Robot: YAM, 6 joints.
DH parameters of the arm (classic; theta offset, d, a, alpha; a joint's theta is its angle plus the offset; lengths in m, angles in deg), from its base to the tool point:
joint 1: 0 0.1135 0.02 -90
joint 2: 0 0 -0.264 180
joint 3: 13.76 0 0.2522 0
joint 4: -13.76 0 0.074 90
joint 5: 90 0 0 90
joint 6: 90 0.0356 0 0
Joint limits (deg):
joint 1: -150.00..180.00
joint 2: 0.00..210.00
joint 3: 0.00..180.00
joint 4: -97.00..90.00
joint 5: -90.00..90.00
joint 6: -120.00..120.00
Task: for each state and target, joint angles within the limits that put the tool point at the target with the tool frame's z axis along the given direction. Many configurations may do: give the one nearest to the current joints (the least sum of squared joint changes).
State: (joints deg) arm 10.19 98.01 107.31 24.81 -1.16 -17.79
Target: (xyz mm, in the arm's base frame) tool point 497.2 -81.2 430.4 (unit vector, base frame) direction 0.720 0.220 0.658
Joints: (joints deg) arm -10.69 126.41 119.26 51.77 -20.48 -17.79
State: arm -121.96 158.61 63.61 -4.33 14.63 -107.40
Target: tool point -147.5 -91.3 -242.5 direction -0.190 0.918 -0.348
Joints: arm -138.62 190.73 79.54 -31.95 54.53 -107.40
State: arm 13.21 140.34 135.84 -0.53 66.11 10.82
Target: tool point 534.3 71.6 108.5 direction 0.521 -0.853 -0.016
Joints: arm 11.18 147.76 99.77 45.34 69.75 10.82
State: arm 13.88 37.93 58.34 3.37 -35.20 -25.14
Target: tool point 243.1 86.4 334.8 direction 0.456 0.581 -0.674
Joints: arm 16.15 72.28 69.75 -45.81 -25.55 -25.14
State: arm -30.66 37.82 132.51 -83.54 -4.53 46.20
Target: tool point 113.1 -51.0 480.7 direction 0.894 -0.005 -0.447
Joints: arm -32.02 57.16 95.43 -68.70 -28.04 46.20
